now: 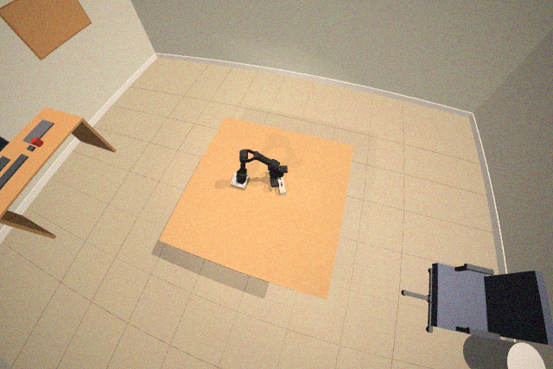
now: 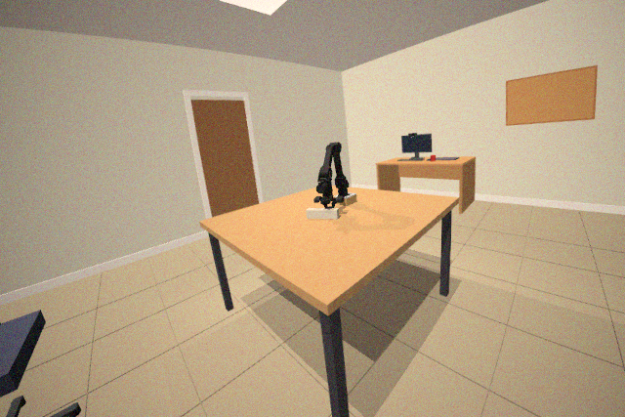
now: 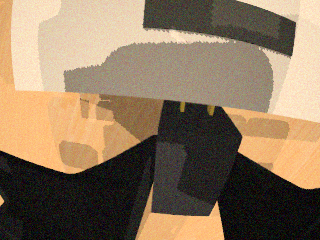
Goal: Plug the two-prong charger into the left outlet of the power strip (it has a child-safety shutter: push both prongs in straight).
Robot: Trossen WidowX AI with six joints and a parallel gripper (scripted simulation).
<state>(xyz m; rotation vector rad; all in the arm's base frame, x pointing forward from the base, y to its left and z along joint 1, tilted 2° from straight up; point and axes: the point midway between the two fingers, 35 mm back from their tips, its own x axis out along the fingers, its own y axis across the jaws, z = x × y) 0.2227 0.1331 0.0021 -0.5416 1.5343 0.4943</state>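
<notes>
Now: gripper tip 10 mm to the right of the black two-prong charger, 10 mm below it and 10 mm short of it.
</notes>
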